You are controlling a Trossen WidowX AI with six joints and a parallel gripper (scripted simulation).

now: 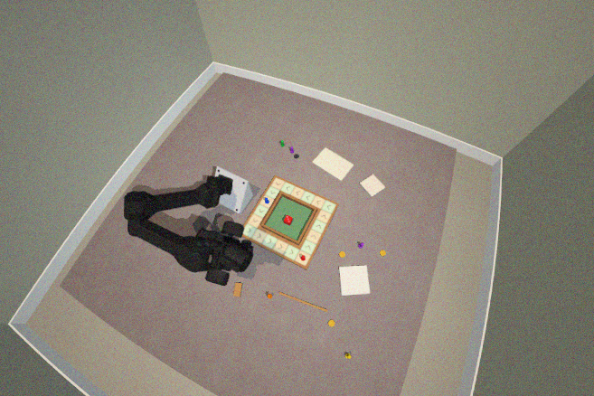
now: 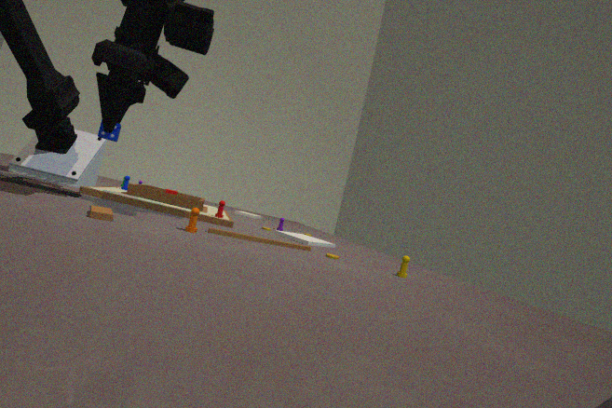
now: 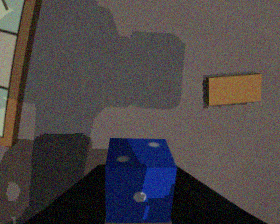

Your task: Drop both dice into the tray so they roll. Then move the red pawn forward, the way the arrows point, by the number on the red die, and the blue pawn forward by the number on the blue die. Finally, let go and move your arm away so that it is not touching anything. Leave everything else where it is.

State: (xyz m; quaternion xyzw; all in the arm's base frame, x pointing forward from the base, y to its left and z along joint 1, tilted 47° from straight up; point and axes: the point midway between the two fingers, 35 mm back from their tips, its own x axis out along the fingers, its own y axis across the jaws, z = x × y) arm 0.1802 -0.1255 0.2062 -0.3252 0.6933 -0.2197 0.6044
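My gripper tip is 200 mm short of the red pawn, 120 mm to the right of it and 80 mm above it. Round my gripper tip: orange pawn (150 mm ahead, 90 mm below, 50 mm to the right); green tray (240 mm to the left, 100 mm below, 90 mm ahead); small wooden block (100 mm below, 80 mm to the right, 40 mm ahead).
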